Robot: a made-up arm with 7 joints.
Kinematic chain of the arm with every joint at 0, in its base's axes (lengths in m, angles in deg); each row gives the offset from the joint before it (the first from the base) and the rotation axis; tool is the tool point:
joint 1: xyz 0 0 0.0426 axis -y
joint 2: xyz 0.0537 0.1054 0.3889 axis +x
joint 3: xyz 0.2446 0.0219 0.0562 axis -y
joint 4: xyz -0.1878 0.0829 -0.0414 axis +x
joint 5: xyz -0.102 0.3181 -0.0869 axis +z
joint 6: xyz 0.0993 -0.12 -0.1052 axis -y
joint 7: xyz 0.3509 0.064 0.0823 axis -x
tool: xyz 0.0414 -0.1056 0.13
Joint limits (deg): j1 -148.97..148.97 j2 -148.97..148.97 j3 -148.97..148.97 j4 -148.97..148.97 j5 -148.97..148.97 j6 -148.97..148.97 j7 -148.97..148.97
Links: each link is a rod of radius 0.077 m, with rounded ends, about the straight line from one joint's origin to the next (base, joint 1, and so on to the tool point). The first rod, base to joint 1, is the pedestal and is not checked.
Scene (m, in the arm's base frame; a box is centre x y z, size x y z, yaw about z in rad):
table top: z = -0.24
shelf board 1: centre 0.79 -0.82 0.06 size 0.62 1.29 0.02 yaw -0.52
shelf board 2: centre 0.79 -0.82 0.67 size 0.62 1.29 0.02 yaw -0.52
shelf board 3: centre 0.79 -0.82 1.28 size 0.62 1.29 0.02 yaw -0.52
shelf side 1: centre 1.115 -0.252 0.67 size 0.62 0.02 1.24 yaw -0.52
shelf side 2: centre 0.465 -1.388 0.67 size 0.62 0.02 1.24 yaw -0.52
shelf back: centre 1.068 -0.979 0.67 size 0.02 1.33 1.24 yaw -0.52
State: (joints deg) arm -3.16 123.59 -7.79 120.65 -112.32 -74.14 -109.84
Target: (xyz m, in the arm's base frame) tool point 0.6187 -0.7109 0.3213
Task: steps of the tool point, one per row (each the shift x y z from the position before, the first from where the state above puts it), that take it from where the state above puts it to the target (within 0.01 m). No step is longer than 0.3 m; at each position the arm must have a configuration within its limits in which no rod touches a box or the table.
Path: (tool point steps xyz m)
1: 0.2193 -0.0770 -0.0552
2: 0.2424 -0.0252 -0.0646
3: 0.2431 0.0369 -0.0841

